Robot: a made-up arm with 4 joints.
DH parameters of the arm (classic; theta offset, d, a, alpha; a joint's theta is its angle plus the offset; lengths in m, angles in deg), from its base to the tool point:
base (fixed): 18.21 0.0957 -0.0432 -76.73
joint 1: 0 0.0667 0.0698 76.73
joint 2: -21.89 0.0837 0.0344 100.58
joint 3: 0 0.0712 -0.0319 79.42
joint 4: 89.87 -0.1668 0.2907 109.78
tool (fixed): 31.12 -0.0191 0 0
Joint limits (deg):
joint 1: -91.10..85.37
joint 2: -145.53..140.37
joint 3: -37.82..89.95
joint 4: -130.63..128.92
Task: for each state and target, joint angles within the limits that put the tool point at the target. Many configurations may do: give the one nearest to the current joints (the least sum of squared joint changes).
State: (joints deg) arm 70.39 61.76 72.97 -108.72
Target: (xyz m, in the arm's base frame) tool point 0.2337 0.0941 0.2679
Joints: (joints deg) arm 59.37 98.87 89.95 -119.24
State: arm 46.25 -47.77 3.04 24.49
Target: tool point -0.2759 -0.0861 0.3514
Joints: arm 12.89 -33.95 16.61 20.04
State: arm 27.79 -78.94 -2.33 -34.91
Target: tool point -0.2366 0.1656 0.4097
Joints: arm 30.23 -87.81 28.79 -8.17
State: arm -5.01 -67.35 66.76 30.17
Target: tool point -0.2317 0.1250 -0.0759
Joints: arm -6.94 -38.72 74.23 56.26
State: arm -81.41 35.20 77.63 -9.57
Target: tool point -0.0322 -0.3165 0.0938
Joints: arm -70.55 44.86 89.07 -8.26
